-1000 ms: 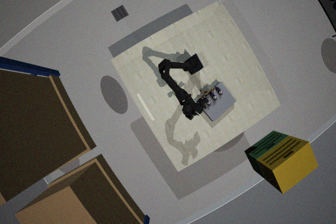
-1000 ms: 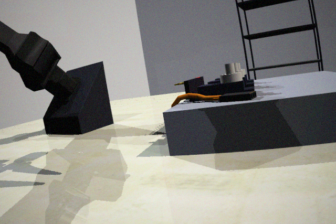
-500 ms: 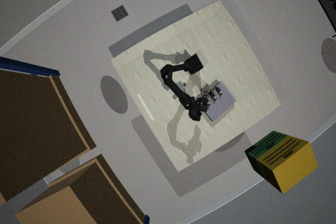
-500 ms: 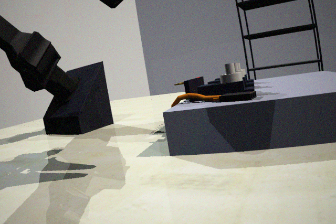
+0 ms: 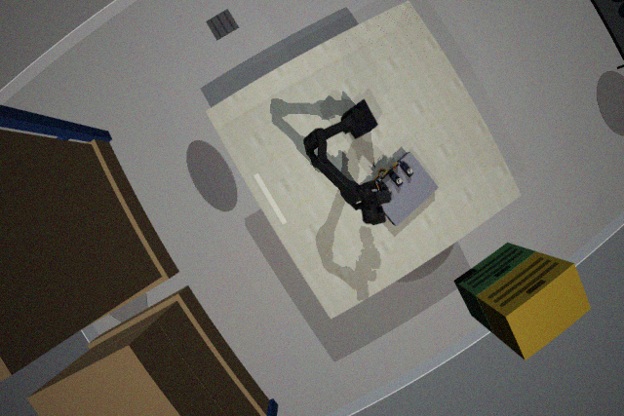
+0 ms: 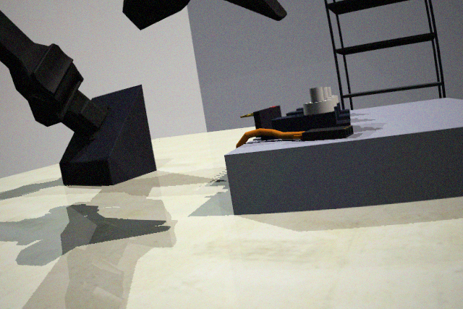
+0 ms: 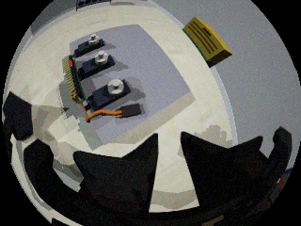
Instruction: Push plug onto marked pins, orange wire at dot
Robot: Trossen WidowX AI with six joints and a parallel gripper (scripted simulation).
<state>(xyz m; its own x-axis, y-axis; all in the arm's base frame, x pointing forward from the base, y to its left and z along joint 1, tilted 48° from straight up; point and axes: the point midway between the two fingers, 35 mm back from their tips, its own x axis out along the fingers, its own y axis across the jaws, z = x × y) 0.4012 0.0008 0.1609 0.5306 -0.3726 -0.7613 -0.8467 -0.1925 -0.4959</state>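
The red marked band is 170 mm to the left of my gripper tip, 120 mm behind it and 70 mm below it. From my gripper tip the other things lie so: dark header 140 mm to the left, 120 mm behind, 80 mm below; grey holder block 190 mm to the left, 120 mm below, 40 mm ahead.
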